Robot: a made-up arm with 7 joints. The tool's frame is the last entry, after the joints. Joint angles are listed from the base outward.
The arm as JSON. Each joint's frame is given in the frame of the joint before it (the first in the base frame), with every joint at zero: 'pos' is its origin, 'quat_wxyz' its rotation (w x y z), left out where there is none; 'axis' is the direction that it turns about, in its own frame. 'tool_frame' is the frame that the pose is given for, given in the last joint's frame.
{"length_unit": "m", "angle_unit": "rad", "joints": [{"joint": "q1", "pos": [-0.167, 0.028, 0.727], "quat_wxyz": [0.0, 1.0, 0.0, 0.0], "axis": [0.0, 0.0, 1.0]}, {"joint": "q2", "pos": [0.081, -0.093, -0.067], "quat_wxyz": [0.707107, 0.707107, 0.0, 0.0], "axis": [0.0, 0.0, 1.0]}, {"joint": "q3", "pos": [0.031, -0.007, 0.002], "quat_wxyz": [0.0, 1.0, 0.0, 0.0], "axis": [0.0, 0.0, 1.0]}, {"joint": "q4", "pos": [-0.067, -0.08, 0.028], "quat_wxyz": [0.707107, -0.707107, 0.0, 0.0], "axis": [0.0, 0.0, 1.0]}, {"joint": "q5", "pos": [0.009, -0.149, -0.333], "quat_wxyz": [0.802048, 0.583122, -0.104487, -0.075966], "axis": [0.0, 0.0, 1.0]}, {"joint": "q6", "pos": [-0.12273, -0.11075, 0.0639], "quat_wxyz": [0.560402, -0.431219, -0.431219, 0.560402], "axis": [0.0, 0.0, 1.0]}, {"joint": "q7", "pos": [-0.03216, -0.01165, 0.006], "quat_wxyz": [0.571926, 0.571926, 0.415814, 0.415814], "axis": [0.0, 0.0, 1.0]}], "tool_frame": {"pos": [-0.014, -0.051, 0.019], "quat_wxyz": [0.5, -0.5, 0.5, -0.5]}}
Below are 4 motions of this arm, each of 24 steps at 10 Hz.
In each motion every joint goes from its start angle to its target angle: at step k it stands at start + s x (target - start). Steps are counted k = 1, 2, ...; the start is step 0. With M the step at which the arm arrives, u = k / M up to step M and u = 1 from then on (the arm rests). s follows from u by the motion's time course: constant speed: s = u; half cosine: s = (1 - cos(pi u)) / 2; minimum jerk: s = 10 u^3 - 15 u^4 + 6 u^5.
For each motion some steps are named. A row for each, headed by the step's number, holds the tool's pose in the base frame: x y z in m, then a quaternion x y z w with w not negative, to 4 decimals.
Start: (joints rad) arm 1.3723 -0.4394 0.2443 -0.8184 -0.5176 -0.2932 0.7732
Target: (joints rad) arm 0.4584 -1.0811 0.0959 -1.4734 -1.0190 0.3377 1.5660
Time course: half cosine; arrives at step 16
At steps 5, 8, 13, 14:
5: 0.0010 -0.1452 0.3042 -0.4551 0.0121 -0.6645 0.5926
8: 0.1155 -0.1099 0.3569 -0.4530 -0.1189 -0.5648 0.6794
13: 0.2364 0.0256 0.4635 -0.3835 -0.3618 -0.3771 0.7615
14: 0.2434 0.0451 0.4768 -0.3701 -0.3909 -0.3543 0.7647

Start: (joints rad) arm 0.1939 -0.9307 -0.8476 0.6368 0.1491 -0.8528 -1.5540
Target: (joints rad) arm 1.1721 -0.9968 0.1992 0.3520 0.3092 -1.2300 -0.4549
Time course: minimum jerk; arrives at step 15
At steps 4, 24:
4: -0.0264 -0.2405 0.2489 -0.3517 0.4147 -0.1683 0.8222
24: -0.0856 -0.6144 0.5933 -0.5001 -0.2830 -0.4538 0.6811

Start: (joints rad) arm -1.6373 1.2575 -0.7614 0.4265 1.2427 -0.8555 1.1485
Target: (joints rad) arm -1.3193 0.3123 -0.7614 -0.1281 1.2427 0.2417 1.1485
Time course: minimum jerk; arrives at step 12
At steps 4, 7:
4: -0.0240 -0.3865 0.8383 0.2481 -0.2798 0.8784 0.2976
7: -0.0570 -0.3929 0.6770 0.0209 -0.6015 0.7938 0.0869

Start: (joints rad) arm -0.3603 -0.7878 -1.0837 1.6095 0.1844 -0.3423 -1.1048
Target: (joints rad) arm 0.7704 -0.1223 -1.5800 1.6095 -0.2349 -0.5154 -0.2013
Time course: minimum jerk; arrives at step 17
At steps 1, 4, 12, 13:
1: -0.0200 0.0692 0.2245 -0.5320 -0.0980 0.5047 0.6728
4: -0.0756 0.0365 0.2244 -0.5120 -0.0453 0.5239 0.6792
12: -0.4713 0.1903 0.4830 -0.0039 0.2280 0.5333 0.8146
13: -0.4759 0.2245 0.5226 0.0582 0.2267 0.5144 0.8250

